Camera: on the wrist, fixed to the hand. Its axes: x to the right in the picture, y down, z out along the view.
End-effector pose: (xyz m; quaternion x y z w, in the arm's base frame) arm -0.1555 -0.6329 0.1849 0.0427 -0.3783 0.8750 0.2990
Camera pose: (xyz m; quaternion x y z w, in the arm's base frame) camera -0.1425 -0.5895 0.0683 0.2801 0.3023 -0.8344 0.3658
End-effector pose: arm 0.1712 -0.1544 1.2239 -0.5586 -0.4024 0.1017 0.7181
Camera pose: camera 0.2478 -0.2359 1.1679 -0.6985 0.1291 0.5321 0.4607
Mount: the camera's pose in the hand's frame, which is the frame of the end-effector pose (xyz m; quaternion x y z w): -0.0244 0.0438 -0.1146 -0.0170 0.0519 0.6885 0.7232
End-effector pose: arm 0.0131 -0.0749 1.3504 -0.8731 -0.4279 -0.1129 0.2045
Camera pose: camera 0.0305 -0.1681 1.4320 -0.9237 0.3042 0.0066 0.2330
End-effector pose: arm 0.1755 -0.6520 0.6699 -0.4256 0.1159 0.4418 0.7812
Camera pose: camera 0.1491 -0.7435 0.5888 -0.2642 0.4099 0.8372 0.2475
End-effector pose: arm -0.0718 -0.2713 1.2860 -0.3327 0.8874 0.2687 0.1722
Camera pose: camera -0.0987 -0.2992 1.4049 -0.3535 -0.8752 -0.3107 0.1122
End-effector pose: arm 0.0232 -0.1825 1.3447 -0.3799 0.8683 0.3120 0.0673
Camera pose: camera 0.0234 -0.2127 1.4661 -0.3057 -0.8876 -0.2670 0.2176
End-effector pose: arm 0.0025 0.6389 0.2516 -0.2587 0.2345 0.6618 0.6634
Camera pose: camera -0.0380 0.5451 0.1795 -0.0713 0.3709 0.9259 0.0076
